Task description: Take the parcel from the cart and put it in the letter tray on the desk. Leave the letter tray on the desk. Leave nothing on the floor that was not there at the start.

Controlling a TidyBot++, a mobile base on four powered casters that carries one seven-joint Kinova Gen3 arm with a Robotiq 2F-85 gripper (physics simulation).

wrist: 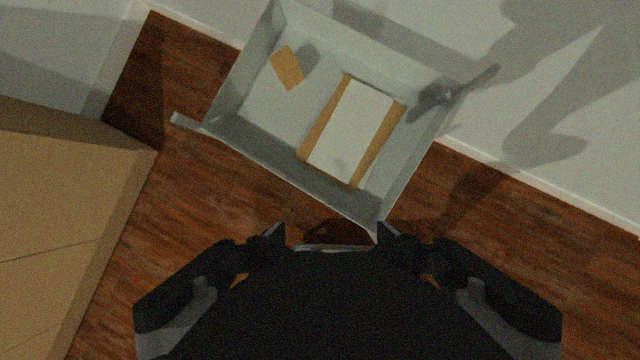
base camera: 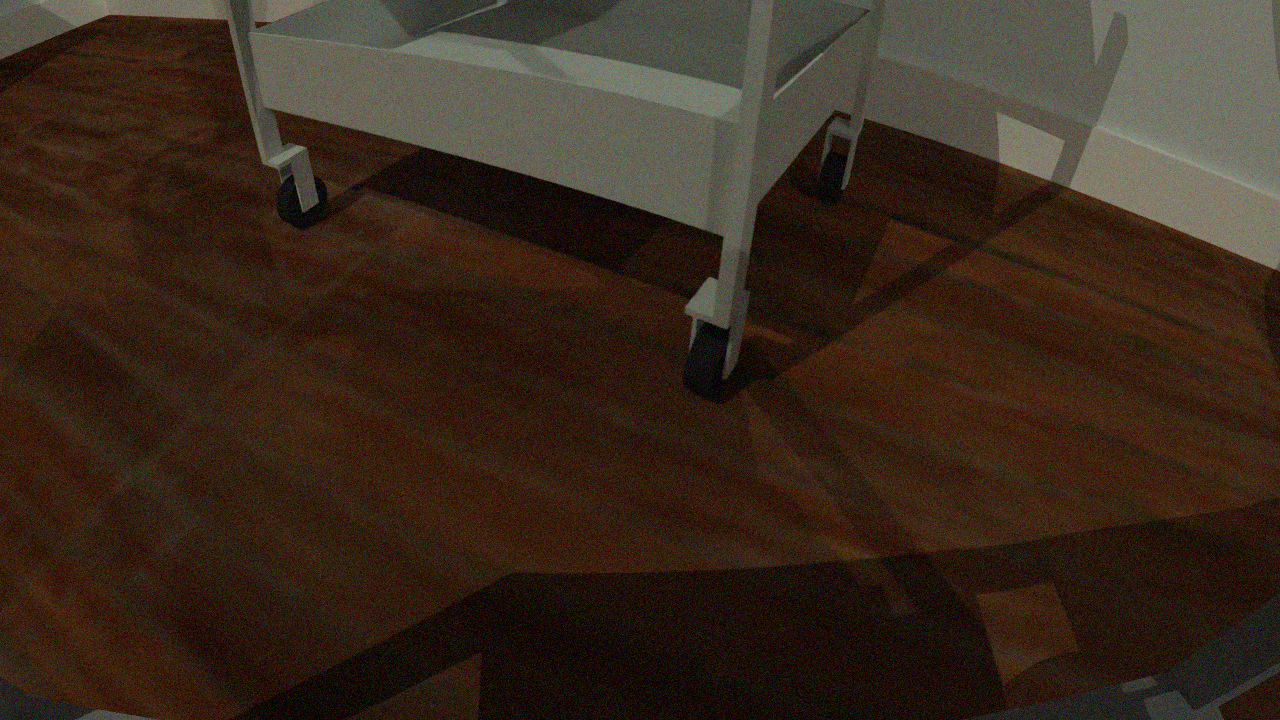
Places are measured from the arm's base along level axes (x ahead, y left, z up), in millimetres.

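Where they show: gripper, between the fingertips: [wrist: 330, 231].
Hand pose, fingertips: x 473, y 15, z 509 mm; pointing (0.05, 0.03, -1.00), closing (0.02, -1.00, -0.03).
Each offset is from my fingertips to the top centre of the thing. "pt": to the spot under its first point. Level surfaces: height alone.
The pale grey cart [base camera: 492, 111] [wrist: 251, 60] shows its lowest shelf and wheels in the base camera view. The wrist view looks down into its walled top tray. A small orange-brown block @[dx +304, dy +101, dz -186 mm] [wrist: 286, 68], which looks like the parcel, lies in the tray's far left part. A wider white piece with orange-brown strips along two sides @[pt dx +162, dy -43, dz -229 mm] [wrist: 350, 131] lies right of it, apart from it. My gripper [wrist: 330, 231] is open with nothing between its fingers, and shows in front of the cart's near edge. The letter tray does not show in either view.
A large tan, flat-topped piece @[pt dx -32, dy +1306, dz -501 mm] [wrist: 50, 200], possibly the desk, fills the left of the wrist view. Walls stand behind the cart and at the upper left. Wooden floor @[dz -905 mm] [base camera: 402, 402] lies in front of the cart, with dark shadows across it.
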